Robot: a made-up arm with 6 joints. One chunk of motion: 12 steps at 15 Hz.
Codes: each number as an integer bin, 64 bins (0 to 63) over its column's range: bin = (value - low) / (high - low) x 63, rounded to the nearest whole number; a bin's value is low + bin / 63 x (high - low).
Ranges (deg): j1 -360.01..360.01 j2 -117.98..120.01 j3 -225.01..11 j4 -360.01..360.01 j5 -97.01..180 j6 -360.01..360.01
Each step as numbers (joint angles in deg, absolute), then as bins.
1 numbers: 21.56 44.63 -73.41 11.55 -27.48 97.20
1 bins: 33 43 40 33 16 40
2 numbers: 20.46 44.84 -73.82 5.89 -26.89 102.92
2 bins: 33 43 40 32 16 41
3 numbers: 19.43 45.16 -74.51 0.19 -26.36 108.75
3 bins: 33 43 40 32 16 41
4 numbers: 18.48 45.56 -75.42 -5.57 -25.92 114.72
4 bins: 33 43 40 31 16 42
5 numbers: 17.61 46.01 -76.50 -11.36 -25.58 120.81
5 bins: 33 43 40 31 16 42
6 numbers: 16.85 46.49 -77.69 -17.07 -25.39 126.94
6 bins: 33 44 39 30 16 43
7 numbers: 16.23 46.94 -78.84 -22.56 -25.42 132.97
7 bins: 33 44 39 30 16 43
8 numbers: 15.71 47.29 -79.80 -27.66 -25.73 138.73
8 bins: 33 44 39 29 16 44
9 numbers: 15.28 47.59 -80.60 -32.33 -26.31 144.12
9 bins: 33 44 39 29 16 44
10 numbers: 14.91 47.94 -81.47 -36.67 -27.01 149.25
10 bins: 33 44 38 28 16 45
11 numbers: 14.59 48.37 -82.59 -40.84 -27.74 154.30
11 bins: 33 44 38 28 16 45
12 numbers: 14.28 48.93 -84.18 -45.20 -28.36 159.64
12 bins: 33 44 38 28 16 45
